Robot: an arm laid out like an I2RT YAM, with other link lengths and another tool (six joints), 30 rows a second.
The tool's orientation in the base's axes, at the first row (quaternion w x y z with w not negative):
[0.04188, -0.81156, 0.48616, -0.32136]
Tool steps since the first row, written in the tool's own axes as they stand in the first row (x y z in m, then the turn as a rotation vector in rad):
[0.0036, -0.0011, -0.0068, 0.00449, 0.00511, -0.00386]
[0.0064, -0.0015, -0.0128, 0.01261, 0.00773, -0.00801]
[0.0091, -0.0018, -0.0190, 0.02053, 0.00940, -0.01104]
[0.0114, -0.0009, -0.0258, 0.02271, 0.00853, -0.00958]
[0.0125, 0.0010, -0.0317, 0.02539, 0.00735, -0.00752]
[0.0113, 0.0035, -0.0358, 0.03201, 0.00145, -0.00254]
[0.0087, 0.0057, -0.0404, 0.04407, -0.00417, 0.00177]
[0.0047, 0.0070, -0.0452, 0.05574, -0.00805, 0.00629]
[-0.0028, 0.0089, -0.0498, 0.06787, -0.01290, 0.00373]
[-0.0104, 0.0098, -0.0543, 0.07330, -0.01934, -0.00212]
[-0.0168, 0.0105, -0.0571, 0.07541, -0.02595, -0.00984]
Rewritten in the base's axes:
[-0.0018, -0.0007, 0.0075, -0.00463, -0.00540, 0.00326]
[-0.0040, -0.0013, 0.0138, -0.00635, -0.01238, 0.00945]
[-0.0064, -0.0018, 0.0201, -0.00679, -0.01898, 0.01502]
[-0.0102, -0.0025, 0.0262, -0.00460, -0.02066, 0.01524]
[-0.0146, -0.0030, 0.0307, -0.00169, -0.02273, 0.01535]
[-0.0192, -0.0023, 0.0324, 0.00773, -0.02626, 0.01685]
[-0.0243, -0.0002, 0.0339, 0.01831, -0.03421, 0.02138]
[-0.0292, 0.0035, 0.0353, 0.02755, -0.04281, 0.02490]
[-0.0357, 0.0098, 0.0346, 0.03370, -0.04954, 0.03460]
[-0.0413, 0.0166, 0.0342, 0.03706, -0.04916, 0.04428]
[-0.0455, 0.0222, 0.0330, 0.03843, -0.04554, 0.05391]

